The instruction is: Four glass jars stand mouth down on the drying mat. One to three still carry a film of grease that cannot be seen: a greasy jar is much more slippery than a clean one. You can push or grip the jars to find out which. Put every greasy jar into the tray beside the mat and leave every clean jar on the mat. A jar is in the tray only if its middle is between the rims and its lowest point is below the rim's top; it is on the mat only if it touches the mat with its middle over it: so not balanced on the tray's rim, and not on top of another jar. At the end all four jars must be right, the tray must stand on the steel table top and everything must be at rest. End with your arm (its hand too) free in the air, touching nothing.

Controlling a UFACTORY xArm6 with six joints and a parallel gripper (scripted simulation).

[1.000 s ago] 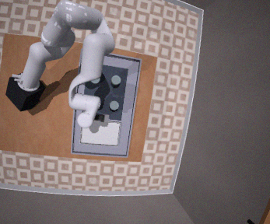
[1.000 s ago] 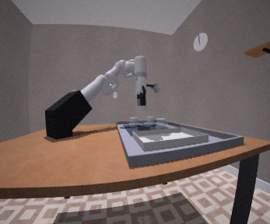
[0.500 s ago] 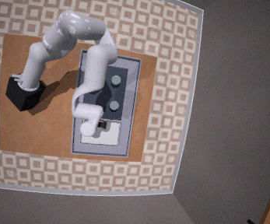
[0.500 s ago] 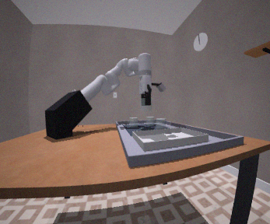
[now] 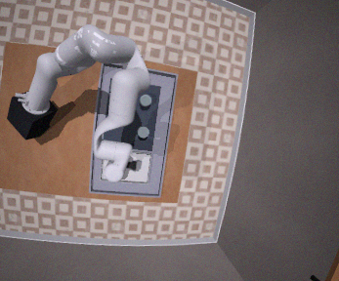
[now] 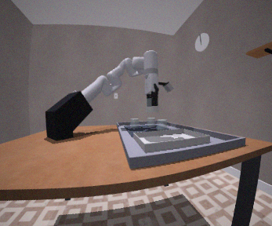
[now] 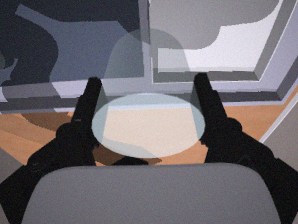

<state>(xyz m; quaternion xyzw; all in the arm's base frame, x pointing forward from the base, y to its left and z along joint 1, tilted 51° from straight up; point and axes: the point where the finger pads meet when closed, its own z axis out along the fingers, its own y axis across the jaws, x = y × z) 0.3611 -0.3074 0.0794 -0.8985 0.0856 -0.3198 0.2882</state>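
My gripper is now 50 mm short of the white tray, 100 mm to the left of it and 170 mm above it. Round my hand: dark drying mat 30 mm ahead, 220 mm to the left, 180 mm below; then steel table top 50 mm ahead, 110 mm to the left, 180 mm below.
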